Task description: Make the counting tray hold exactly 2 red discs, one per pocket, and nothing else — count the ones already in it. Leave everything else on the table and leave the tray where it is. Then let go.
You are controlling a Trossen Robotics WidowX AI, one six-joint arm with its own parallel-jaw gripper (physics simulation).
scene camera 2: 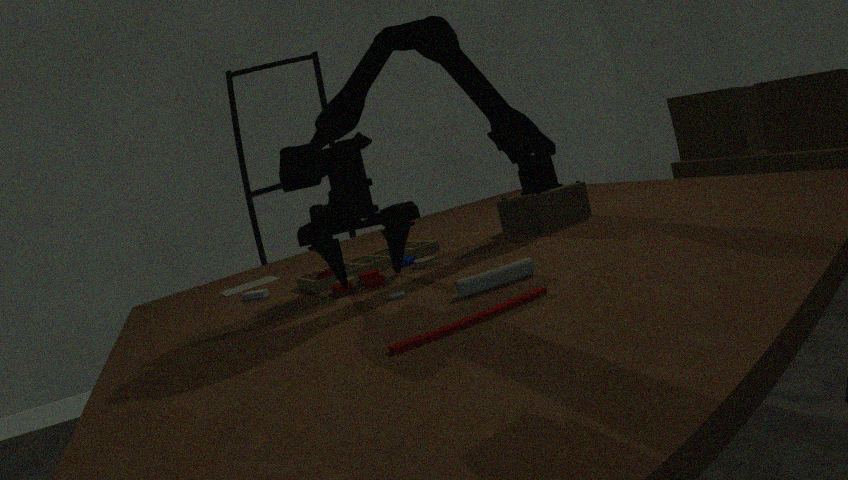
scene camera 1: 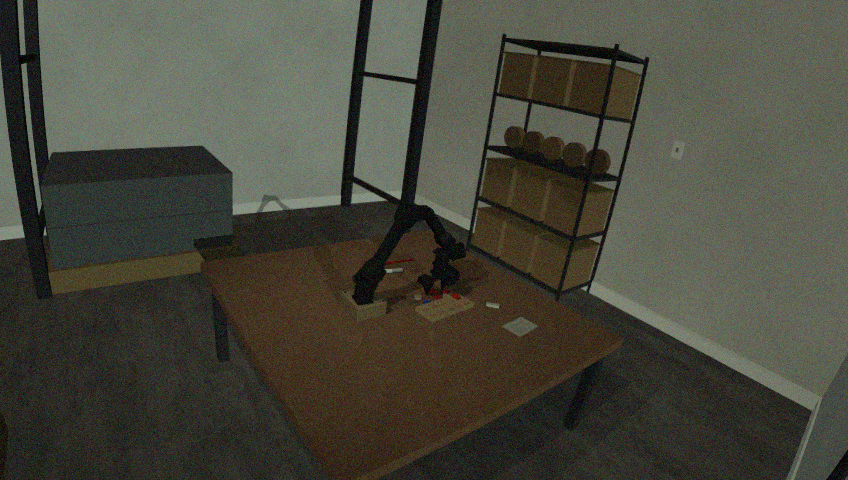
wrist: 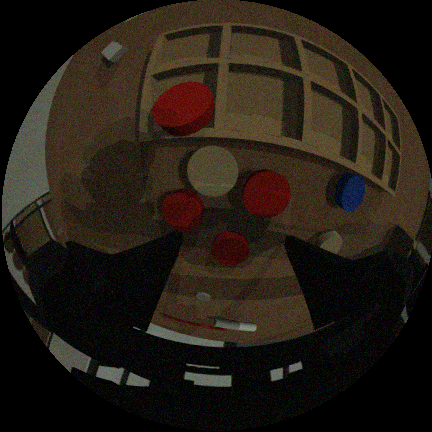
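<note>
The wooden counting tray [scene camera 1: 446,314] [scene camera 2: 309,285] [wrist: 223,62] has two rows of pockets. One red disc [scene camera 2: 326,274] [wrist: 184,107] is in its near-left corner pocket in the wrist view; the other pockets visible there look empty. Three red discs lie on the table outside the tray: one disc [wrist: 267,193] near its wall, one disc [wrist: 182,209] to the left, and one disc [wrist: 230,248] nearest the fingers. My gripper [scene camera 1: 434,291] [scene camera 2: 371,279] [wrist: 234,238] is open and empty, pointing down low above the loose discs. Its fingers hide part of the table.
A beige disc [wrist: 212,171] lies between tray and red discs. A blue disc [scene camera 2: 408,260] [wrist: 351,192] and another beige disc [wrist: 331,242] lie right. A white block [scene camera 1: 492,305] [wrist: 114,51], small white disc [wrist: 203,296], red rod [scene camera 2: 467,321] and white cylinder [scene camera 2: 495,277] lie around.
</note>
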